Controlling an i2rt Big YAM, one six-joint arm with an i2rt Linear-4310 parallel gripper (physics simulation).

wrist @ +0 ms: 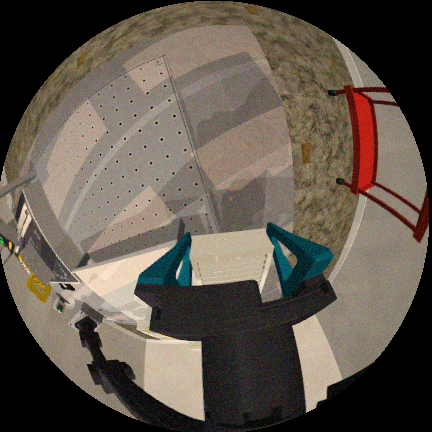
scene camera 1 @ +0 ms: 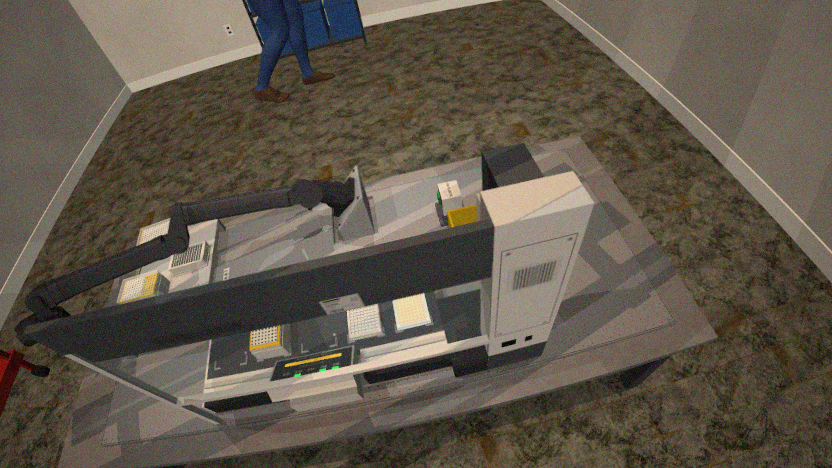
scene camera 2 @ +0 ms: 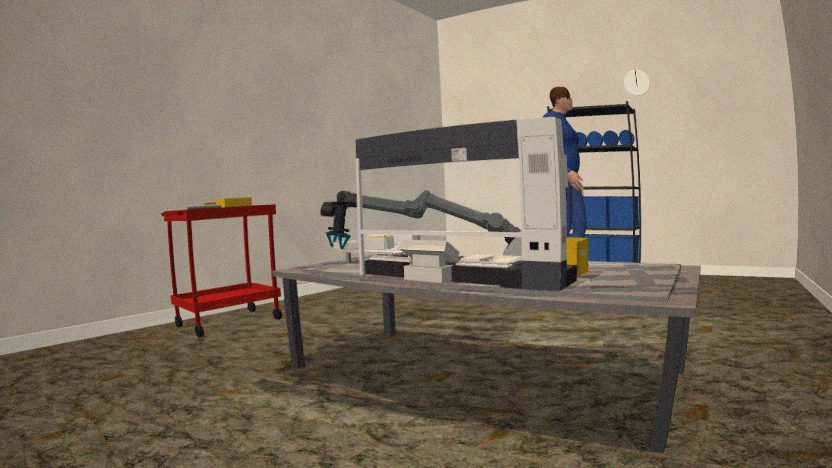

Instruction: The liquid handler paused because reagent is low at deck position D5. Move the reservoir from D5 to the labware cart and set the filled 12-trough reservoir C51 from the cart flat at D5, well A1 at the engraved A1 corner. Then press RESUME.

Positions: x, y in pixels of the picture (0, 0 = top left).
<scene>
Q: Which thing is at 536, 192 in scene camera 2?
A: A white tower.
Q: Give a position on a white ribbed reservoir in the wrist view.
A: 223, 257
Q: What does my gripper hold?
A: A white ribbed reservoir.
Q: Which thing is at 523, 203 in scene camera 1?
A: A white tower.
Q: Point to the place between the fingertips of my gripper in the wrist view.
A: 229, 231
</scene>
